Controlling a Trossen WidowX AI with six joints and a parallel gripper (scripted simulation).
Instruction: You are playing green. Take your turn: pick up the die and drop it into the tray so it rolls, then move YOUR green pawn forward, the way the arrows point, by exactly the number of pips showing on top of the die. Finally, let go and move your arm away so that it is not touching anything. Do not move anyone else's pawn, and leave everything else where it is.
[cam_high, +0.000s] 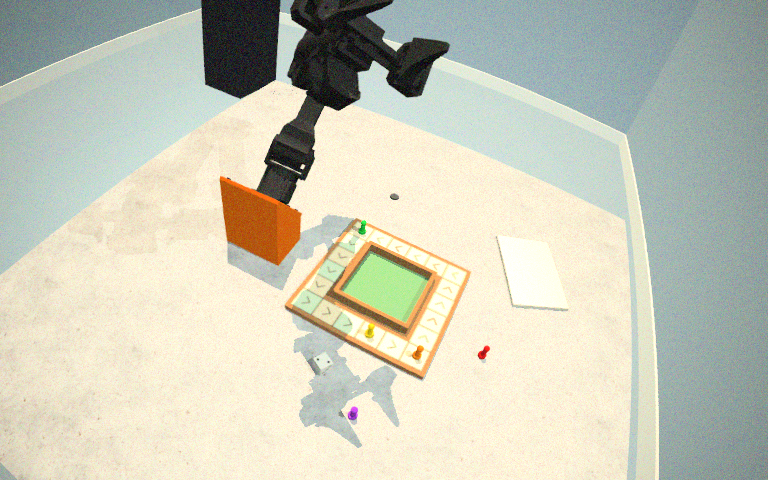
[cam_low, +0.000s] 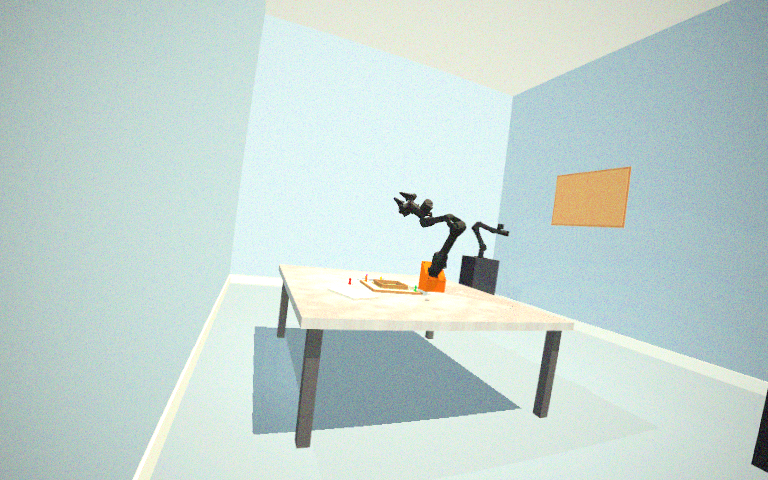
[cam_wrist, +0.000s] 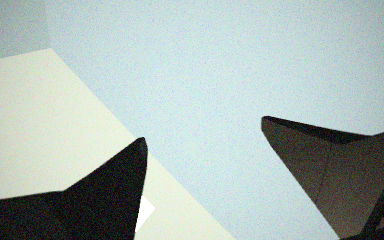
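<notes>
Now: the white die 540 mm below my gripper tip and 90 mm to the right of it. From my gripper tip the other things lie so: orange pawn 520 mm below, 130 mm ahead, 10 mm to the left; yellow pawn 520 mm below, 30 mm ahead; purple pawn 530 mm below, 140 mm to the right, 90 mm ahead.
</notes>
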